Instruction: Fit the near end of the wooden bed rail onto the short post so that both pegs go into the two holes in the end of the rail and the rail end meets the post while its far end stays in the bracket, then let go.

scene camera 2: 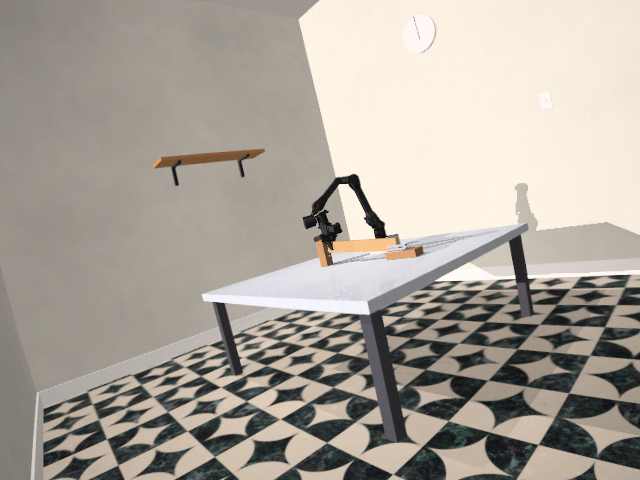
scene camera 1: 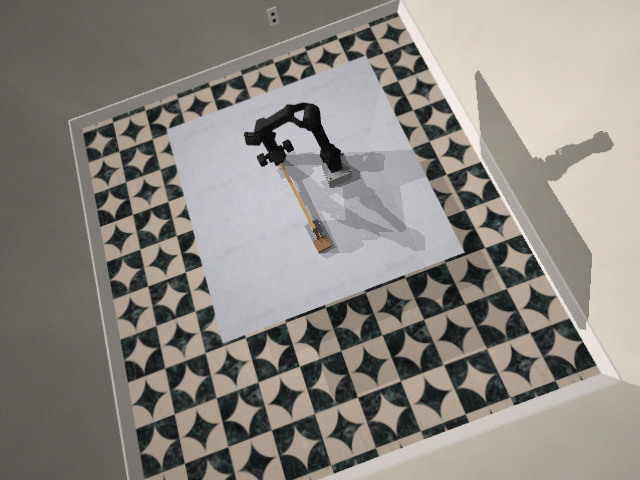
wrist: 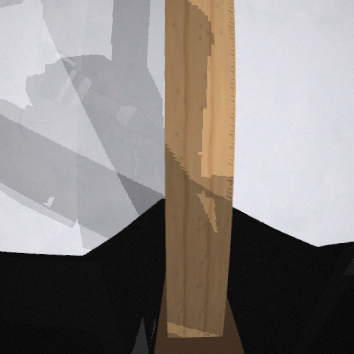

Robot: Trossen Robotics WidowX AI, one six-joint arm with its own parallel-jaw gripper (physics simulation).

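Places are measured from the arm's base along level axes (x ahead, y left, z up), in metres.
Where they show: gripper, fingertip midpoint: (scene camera 2: 333, 249) (wrist: 187, 206); arm's base, origin of the base link: (scene camera 1: 334, 165).
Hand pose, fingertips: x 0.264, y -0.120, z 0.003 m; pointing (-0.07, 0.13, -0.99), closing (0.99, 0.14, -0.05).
Each offset is from my fingertips to the top centre of the thing. "pt": to the spot under its first point. Level surfaces: height alone.
The wooden bed rail @[dx -0.024, dy +0.187, dz +0.048 m] (scene camera 1: 299, 197) (scene camera 2: 361, 245) (wrist: 198, 105) lies long and narrow across the white table @[dz -0.082 m] (scene camera 1: 223, 238) (scene camera 2: 318, 286) (wrist: 298, 105). Its far end sits in the grey metal bracket @[pt dx -0.060, dy +0.405, dz -0.026 m] (scene camera 1: 316, 231) (scene camera 2: 401, 247) on a wooden block @[dx -0.056, dy +0.432, dz -0.047 m] (scene camera 1: 322, 246) (scene camera 2: 405, 253). My gripper (scene camera 1: 276, 156) (scene camera 2: 326, 233) (wrist: 187, 206) is shut on the rail's near end from above. The short post @[pt dx +0.034, dy -0.043, dz -0.010 m] (scene camera 2: 324, 253) (wrist: 198, 345) stands right at that end, under the gripper. In the wrist view the rail end reaches the darker post. The pegs and holes are hidden.
The arm's base (scene camera 1: 339, 175) stands on the table to the right of the rail. A wall shelf (scene camera 2: 209, 157) and a clock (scene camera 2: 419, 33) hang far off on the walls. The tiled floor surrounds the table.
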